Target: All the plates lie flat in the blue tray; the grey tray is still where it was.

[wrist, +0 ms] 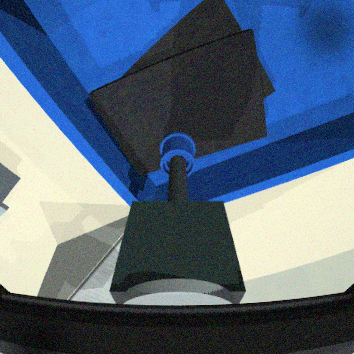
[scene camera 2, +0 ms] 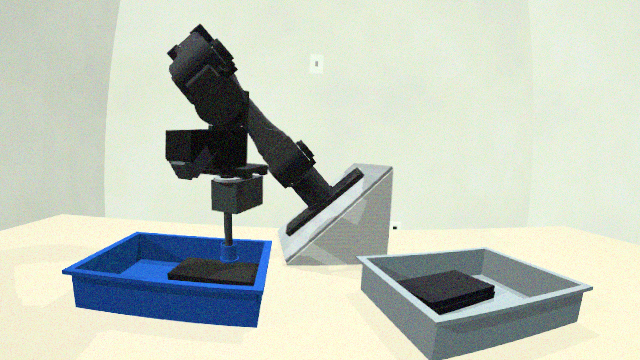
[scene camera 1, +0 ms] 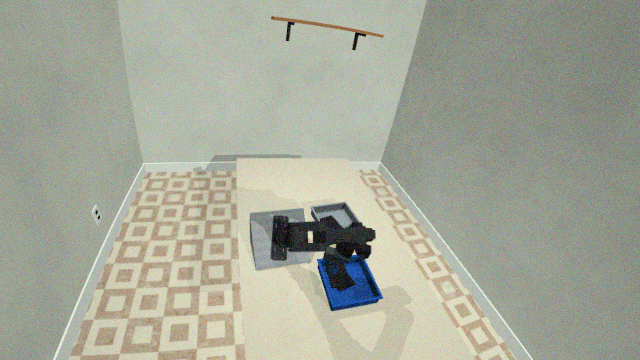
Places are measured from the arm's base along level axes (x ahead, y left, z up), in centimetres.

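Where they show: hand, its tool point: (wrist: 177,147) (scene camera 2: 229,259) (scene camera 1: 333,271); arm's base, origin of its link: (scene camera 2: 325,203) (scene camera 1: 279,238).
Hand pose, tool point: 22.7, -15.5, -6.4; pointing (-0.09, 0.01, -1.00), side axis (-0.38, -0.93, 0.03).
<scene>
Things, the pixels of their top centre, and the offset from my tool point, as dx, dy, dz. "pt": a spot on its surface instead.
- blue tray, centre of its top: (wrist: 237,59) (scene camera 2: 181,254) (scene camera 1: 348,278) +5.3, -5.8, +1.9
- top plate, centre of its top: (wrist: 184,114) (scene camera 2: 216,268) (scene camera 1: 338,274) +2.1, -1.5, -0.9
- lower plate, a spot on its surface: (wrist: 270,86) pt +1.4, -8.8, -1.9
- grey tray, centre of its top: (scene camera 2: 469,272) (scene camera 1: 337,217) +10.3, +32.9, +1.9
- dark plate, centre of its top: (scene camera 2: 444,284) (scene camera 1: 331,224) +6.9, +31.0, -0.9
The blue tray (scene camera 1: 354,306) (scene camera 2: 165,301) (wrist: 105,35) holds two dark square plates, one on the other, lying flat. The top plate (scene camera 2: 214,271) (wrist: 189,91) (scene camera 1: 341,277) covers most of the lower plate (wrist: 270,86), which peeks out at its corners. My suction cup (scene camera 2: 228,253) (wrist: 178,149) stands straight down over the top plate's edge nearest the arm's base, and it is not holding the plate. The grey tray (scene camera 2: 402,308) (scene camera 1: 334,206) stands to the right and holds a dark plate (scene camera 2: 447,290), flat, which looks like a stack of two.
The arm's slanted grey mount (scene camera 2: 353,214) (scene camera 1: 261,243) stands between and behind the two trays. The arm's links hang over the gap between the trays. A wooden shelf (scene camera 1: 326,25) is high on the back wall.
</scene>
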